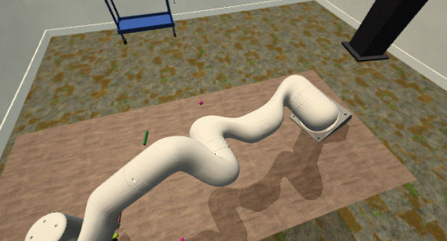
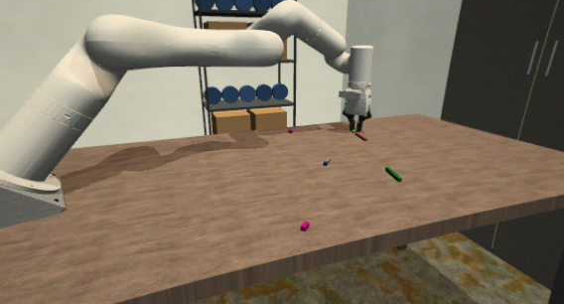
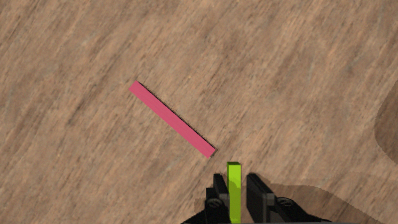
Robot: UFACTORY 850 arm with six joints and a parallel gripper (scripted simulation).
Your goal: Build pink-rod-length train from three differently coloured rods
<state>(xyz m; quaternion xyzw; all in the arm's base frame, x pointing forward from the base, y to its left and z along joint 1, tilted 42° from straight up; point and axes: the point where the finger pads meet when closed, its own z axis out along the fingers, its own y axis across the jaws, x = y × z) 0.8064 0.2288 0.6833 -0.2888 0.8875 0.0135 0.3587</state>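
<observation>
Right now my hand is 2 cm above the lime rod. The rest, counted from my hand: blue rod: 23 cm behind, 33 cm to the right, 2 cm below; grey rod: 22 cm behind, 31 cm to the right, 2 cm below; pink rod: 1 cm behind, 8 cm to the right, 2 cm below.
</observation>
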